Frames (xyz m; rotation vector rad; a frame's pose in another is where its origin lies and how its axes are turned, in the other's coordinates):
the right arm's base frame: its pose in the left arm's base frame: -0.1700 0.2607 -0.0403 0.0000 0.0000 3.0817
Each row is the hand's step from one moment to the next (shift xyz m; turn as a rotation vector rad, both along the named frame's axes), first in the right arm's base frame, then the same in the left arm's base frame.
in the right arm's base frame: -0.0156 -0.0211 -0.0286 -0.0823 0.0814 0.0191
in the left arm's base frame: 0.0168 0.0201 -0.0286 0.0773 -0.0862 0.0191
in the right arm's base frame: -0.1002 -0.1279 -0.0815 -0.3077 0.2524 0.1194
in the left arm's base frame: 0.1077 0.1217 -0.0815 0.2920 -0.2704 0.1194
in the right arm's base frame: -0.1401 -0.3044 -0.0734 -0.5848 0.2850 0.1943
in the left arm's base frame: 0.1581 0.2955 -0.0734 0.5667 -0.3195 0.1943
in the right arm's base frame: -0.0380 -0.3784 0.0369 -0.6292 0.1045 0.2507
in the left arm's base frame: 0.0606 0.3754 0.0369 0.6218 -0.1420 0.2507
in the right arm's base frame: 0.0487 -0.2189 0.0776 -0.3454 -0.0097 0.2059
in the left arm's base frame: -0.0355 0.2214 0.0776 0.3454 -0.0110 0.2059
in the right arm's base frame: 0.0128 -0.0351 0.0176 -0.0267 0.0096 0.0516
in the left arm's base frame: -0.0107 0.0358 0.0176 0.0261 -0.0112 0.0516
